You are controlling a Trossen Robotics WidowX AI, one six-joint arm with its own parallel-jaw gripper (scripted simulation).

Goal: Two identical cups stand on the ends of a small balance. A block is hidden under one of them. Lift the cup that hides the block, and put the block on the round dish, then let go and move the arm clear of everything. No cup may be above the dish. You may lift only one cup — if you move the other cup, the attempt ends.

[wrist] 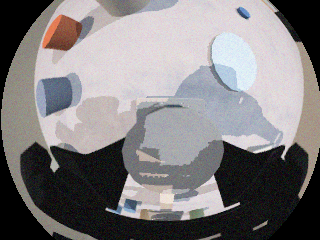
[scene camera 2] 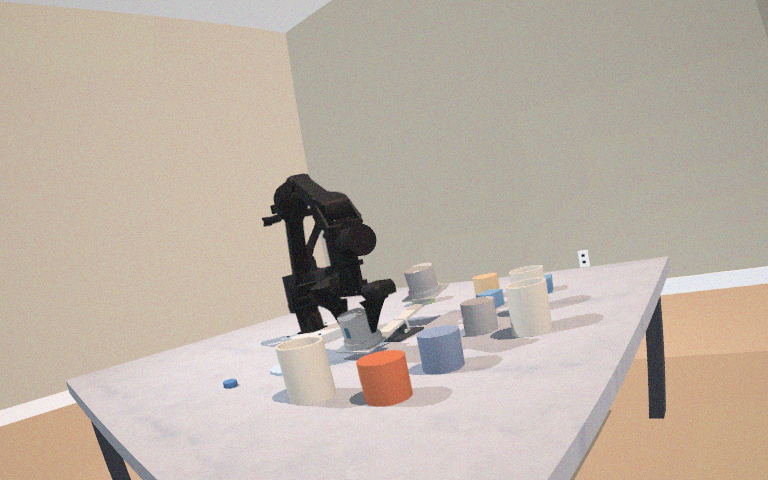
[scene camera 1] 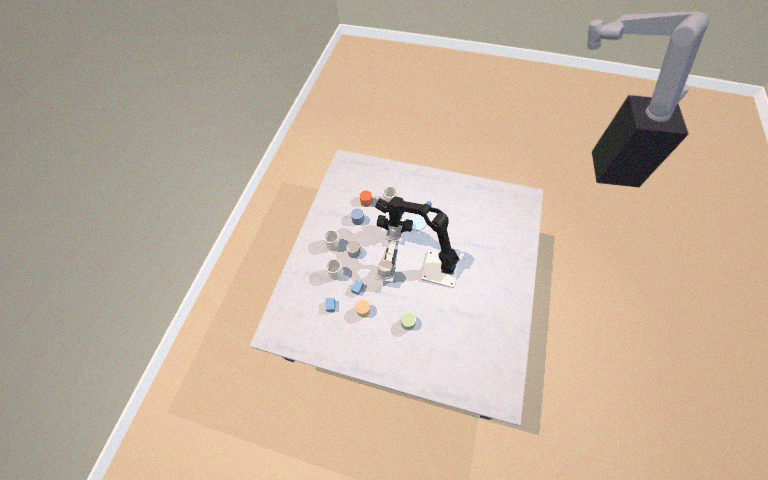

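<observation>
The gripper (scene camera 2: 360, 333) is visible, and the wrist view shows the gripper (wrist: 170, 137) too. Likewise visible: an orange cylinder (scene camera 2: 384, 376), which also appears in the wrist view (wrist: 64, 33); a cream cup (scene camera 2: 305, 366); a grey cup (scene camera 2: 420, 278); a grey cup (wrist: 173, 149).
</observation>
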